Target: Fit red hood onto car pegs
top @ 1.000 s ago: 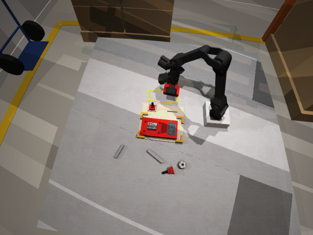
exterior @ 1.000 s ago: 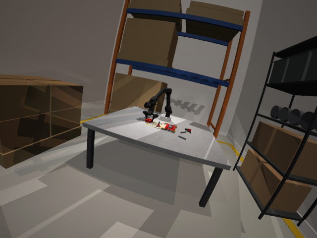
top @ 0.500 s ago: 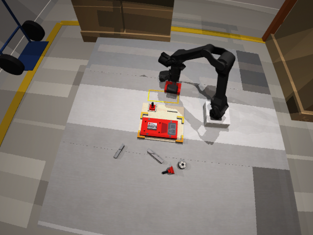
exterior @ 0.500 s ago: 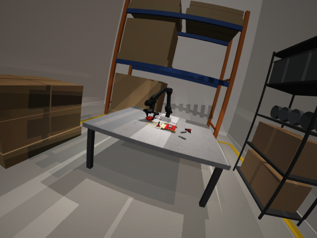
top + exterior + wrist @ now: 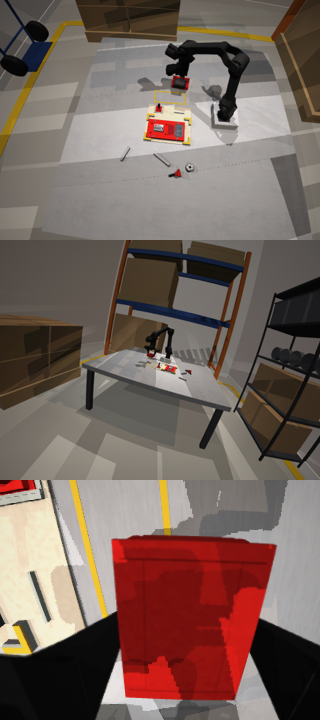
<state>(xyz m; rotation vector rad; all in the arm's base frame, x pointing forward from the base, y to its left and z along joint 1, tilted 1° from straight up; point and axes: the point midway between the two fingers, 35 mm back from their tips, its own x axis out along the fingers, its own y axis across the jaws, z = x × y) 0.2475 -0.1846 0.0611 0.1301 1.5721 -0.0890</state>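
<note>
The grey engine block lies 110 mm ahead of my gripper tip, 270 mm to the left of it and 60 mm below it. Also, from my gripper tip: red hood 10 mm above.
</note>
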